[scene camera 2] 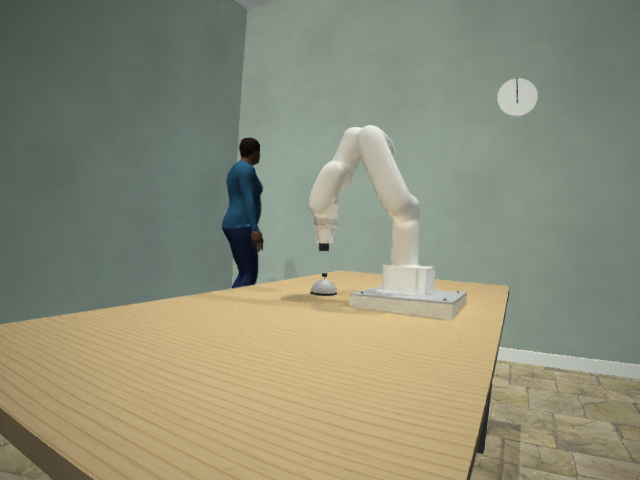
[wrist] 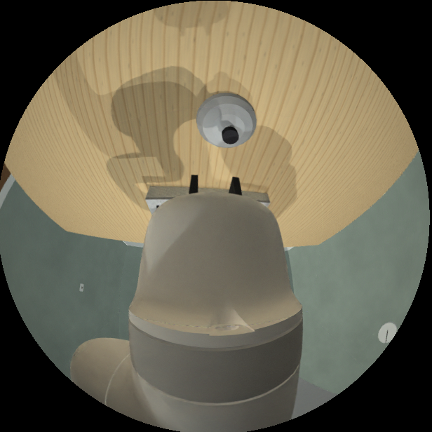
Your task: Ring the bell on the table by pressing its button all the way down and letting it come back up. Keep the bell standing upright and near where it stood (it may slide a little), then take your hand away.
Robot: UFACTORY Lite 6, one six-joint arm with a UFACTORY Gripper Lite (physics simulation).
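Where they show: end effector, tool point: (scene camera 2: 324, 247); arm's base, origin of the base link: (scene camera 2: 403, 292).
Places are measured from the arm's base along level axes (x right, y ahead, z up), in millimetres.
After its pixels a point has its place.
The bell (scene camera 2: 323, 287) @[x -27, y 249, z -10 mm] (wrist: 220, 116) is a silver-grey dome with a dark rim, standing upright on the wooden table (scene camera 2: 258, 372) @[x -654, y -7, z -36 mm] (wrist: 310, 100). Its black button (scene camera 2: 324, 274) @[x -1, y 262, z 27 mm] (wrist: 230, 135) stands up at the top of the dome, clear of the fingers. My gripper (scene camera 2: 323, 251) @[x -12, y 262, z 113 mm] (wrist: 215, 183) points down above the bell, with a visible gap between the fingertips and the button. In the wrist view its two black fingers stand apart with nothing between them, so it is open.
The arm's base stands on a grey plate (scene camera 2: 408, 305) @[x -127, y -56, z -12 mm] (wrist: 165, 192) to the right of the bell in the scene view. A person (scene camera 2: 242, 198) in a blue top stands beyond the table at the left. A round clock (scene camera 2: 526, 97) (wrist: 387, 332) hangs on the wall.
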